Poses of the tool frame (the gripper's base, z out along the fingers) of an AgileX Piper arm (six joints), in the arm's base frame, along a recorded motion.
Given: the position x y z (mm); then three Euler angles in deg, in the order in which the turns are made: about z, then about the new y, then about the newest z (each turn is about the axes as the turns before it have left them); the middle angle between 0 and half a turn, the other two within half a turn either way.
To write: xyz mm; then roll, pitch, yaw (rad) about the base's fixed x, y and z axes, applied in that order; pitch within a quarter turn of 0, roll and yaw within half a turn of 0. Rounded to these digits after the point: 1 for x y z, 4 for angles.
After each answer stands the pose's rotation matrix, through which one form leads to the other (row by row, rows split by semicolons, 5 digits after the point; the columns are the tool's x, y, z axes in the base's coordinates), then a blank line. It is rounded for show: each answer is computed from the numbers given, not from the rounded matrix.
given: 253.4 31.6 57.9 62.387 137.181 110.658
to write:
253.4 31.6 57.9 2.4273 -0.2421 2.3898
-0.70918 0.63072 0.31503; 0.66299 0.44465 0.60227; 0.23979 0.63598 -0.73350

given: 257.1 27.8 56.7 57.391 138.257 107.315
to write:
257.1 27.8 56.7 2.4360 -0.1995 2.3439
-0.68452 0.63458 0.35880; 0.70155 0.43965 0.56084; 0.19816 0.63562 -0.74614

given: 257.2 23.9 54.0 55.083 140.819 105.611
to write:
257.2 23.9 54.0 2.4761 -0.1708 2.3189
-0.67033 0.64798 0.36162; 0.72232 0.45813 0.51804; 0.17001 0.60847 -0.77515

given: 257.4 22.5 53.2 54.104 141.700 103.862
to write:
257.4 22.5 53.2 2.4875 -0.1490 2.3238
-0.67625 0.64081 0.36339; 0.72155 0.47675 0.50207; 0.14849 0.60173 -0.78478

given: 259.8 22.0 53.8 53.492 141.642 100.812
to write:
259.8 22.0 53.8 2.4808 -0.1167 2.3558
-0.70199 0.60901 0.36920; 0.70261 0.50749 0.49880; 0.11641 0.60956 -0.78415

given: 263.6 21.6 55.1 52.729 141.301 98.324
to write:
263.6 21.6 55.1 2.4713 -0.0906 2.3774
-0.71897 0.58285 0.37863; 0.68912 0.52685 0.49754; 0.09051 0.61864 -0.78044

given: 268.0 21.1 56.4 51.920 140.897 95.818
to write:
268.0 21.1 56.4 2.4616 -0.0640 2.3981
-0.73458 0.55594 0.38900; 0.67550 0.54517 0.49647; 0.06393 0.62747 -0.77601

